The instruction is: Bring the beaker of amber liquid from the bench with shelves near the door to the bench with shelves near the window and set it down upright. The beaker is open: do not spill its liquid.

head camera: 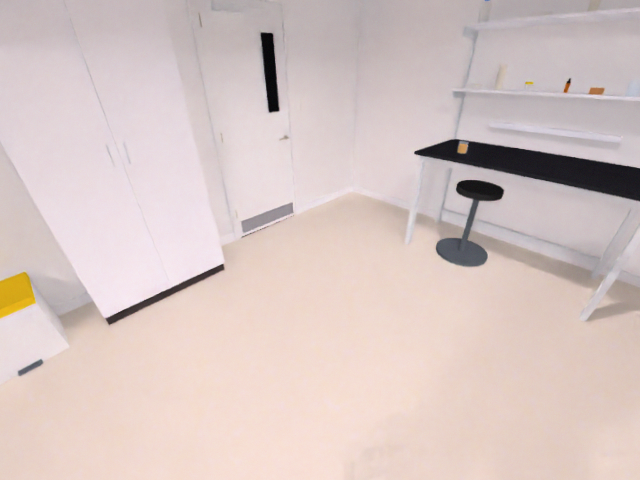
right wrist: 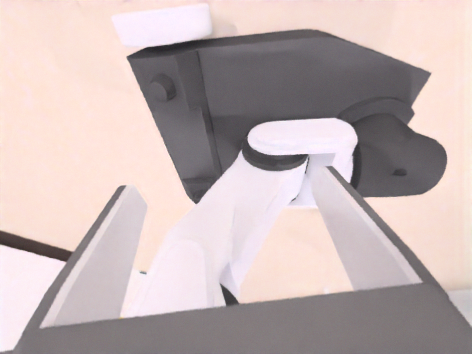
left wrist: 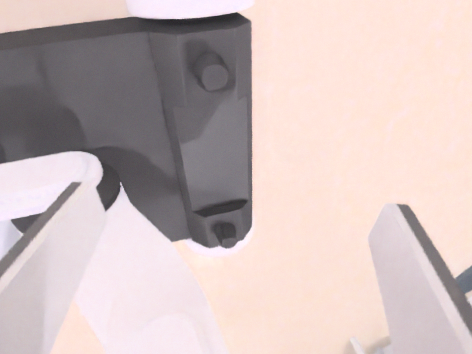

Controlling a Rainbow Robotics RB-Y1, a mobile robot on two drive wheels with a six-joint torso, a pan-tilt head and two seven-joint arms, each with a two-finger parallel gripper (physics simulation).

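A small beaker of amber liquid (head camera: pixel 462 148) stands upright near the left end of a black-topped bench (head camera: pixel 547 164), with wall shelves (head camera: pixel 547 94) above it, at the right of the head view. The door (head camera: pixel 242 113) is to the left of this bench. My left gripper (left wrist: pixel 235 210) is open, with its fingers wide apart over the floor and my own base. My right gripper (right wrist: pixel 229 186) is open in the same way over my base and arm. Both are empty, and neither shows in the head view. The bench near the window cannot be made out.
A stool with a black seat (head camera: pixel 479 190) stands at the bench's front, left of the bench's right front leg (head camera: pixel 602 289). A tall white cabinet (head camera: pixel 134 206) stands left of the door. A white bin with a yellow lid (head camera: pixel 15 294) is at the far left. Bottles stand on the shelves.
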